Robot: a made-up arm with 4 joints.
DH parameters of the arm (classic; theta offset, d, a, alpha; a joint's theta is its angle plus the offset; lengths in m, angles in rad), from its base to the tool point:
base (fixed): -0.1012 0 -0.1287 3.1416
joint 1: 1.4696 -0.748 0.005 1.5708
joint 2: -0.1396 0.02 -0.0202 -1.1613
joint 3: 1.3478 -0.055 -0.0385 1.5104
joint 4: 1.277 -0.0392 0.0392 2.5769
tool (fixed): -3.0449 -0.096 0 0
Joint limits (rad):
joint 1: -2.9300..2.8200
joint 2: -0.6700..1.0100
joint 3: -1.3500..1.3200
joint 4: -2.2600..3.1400
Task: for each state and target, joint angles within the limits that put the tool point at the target. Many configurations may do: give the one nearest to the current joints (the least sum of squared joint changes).
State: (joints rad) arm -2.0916 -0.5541 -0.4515 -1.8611
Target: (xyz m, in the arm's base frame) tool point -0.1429 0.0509 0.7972
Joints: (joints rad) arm -1.7534 -0.2770 -1.2473 -1.9705
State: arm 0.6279 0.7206 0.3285 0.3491
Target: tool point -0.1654 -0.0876 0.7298
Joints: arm 1.0214 1.0059 0.7762 0.5269
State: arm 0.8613 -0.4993 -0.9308 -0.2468
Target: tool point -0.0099 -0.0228 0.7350
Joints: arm 1.0875 -0.5260 -0.8347 0.3591
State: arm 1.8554 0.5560 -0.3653 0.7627
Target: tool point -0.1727 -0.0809 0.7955
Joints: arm 1.8933 0.5624 -0.1216 0.2158
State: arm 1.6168 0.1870 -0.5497 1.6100
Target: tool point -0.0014 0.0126 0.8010
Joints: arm 1.0947 0.0575 -1.1543 0.7824
